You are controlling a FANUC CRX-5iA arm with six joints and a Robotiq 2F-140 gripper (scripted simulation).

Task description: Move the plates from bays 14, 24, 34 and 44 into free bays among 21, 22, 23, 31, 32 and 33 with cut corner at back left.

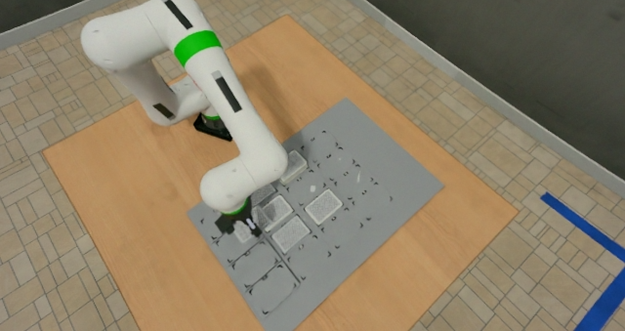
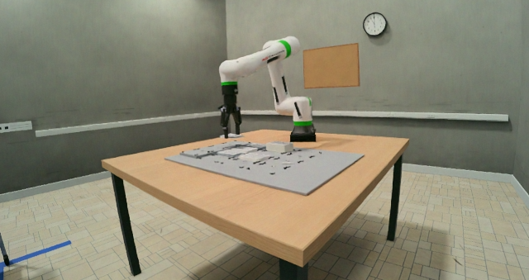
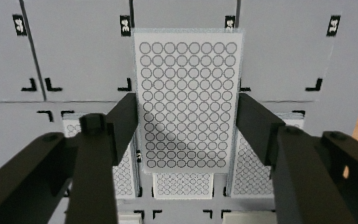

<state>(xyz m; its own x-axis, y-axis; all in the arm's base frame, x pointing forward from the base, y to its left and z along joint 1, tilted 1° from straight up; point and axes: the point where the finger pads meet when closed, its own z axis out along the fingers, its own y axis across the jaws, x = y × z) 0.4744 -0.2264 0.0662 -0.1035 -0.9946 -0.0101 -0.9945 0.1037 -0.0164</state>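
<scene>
My hand is 8 cm past the sealed deep-well block, 27 cm to the right of it and 8 cm above it. The rest, counted from my hand: sealed 96-well plate: 2 cm below.
</scene>
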